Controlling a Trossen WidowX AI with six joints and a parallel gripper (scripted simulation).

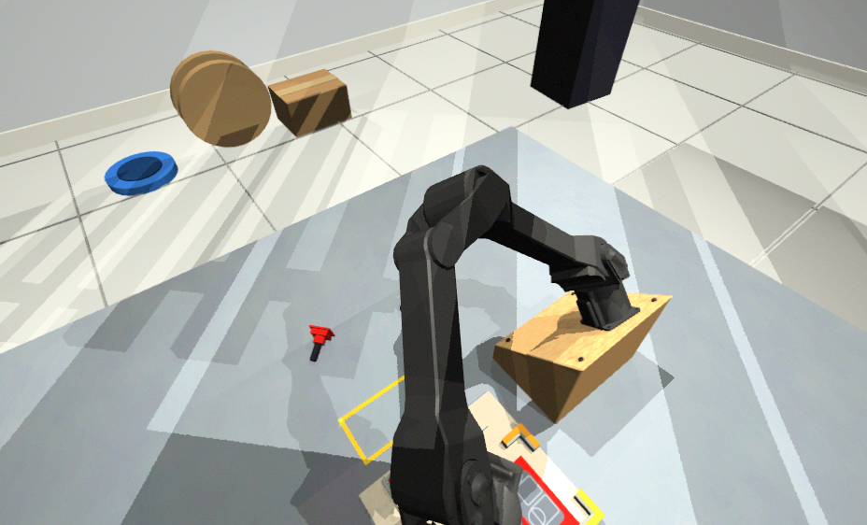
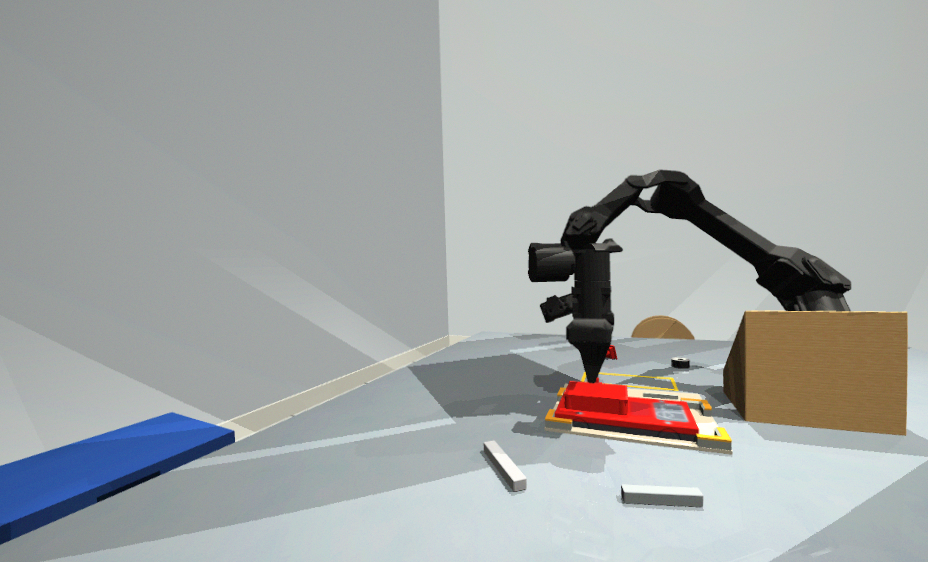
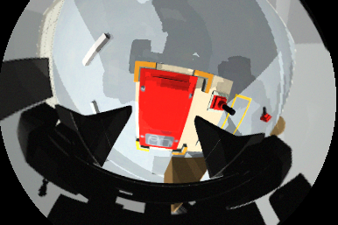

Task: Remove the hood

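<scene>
The hood lies 3 cm below my gripper tip.
</scene>
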